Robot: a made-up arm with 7 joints.
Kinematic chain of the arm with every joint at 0, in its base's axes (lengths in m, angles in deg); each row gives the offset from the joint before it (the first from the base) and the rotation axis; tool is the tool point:
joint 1: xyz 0 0 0.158 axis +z
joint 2: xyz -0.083 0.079 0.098 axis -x
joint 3: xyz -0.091 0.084 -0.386 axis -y
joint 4: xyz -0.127 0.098 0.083 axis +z
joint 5: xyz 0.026 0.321 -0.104 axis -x
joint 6: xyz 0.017 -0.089 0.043 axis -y
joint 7: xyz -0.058 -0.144 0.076 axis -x
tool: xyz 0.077 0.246 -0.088
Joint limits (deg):
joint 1: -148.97..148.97
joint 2: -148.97..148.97
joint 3: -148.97..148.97
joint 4: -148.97..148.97
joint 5: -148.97..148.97
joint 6: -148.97..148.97
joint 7: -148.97..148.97
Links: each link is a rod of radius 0.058 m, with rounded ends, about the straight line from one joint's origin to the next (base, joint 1, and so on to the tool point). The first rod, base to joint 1, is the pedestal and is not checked.
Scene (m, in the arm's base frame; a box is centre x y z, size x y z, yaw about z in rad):
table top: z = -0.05
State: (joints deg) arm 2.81 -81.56 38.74 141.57 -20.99 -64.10 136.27
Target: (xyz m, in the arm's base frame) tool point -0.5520 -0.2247 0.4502
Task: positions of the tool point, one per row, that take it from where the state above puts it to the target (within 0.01 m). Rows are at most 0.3 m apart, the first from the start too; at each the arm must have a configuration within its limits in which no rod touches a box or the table.
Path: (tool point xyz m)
1: -0.3549 0.5160 0.4938
2: -0.5015 0.2957 0.5033
3: -0.5704 0.0391 0.4893
4: -0.5520 -0.2247 0.4502

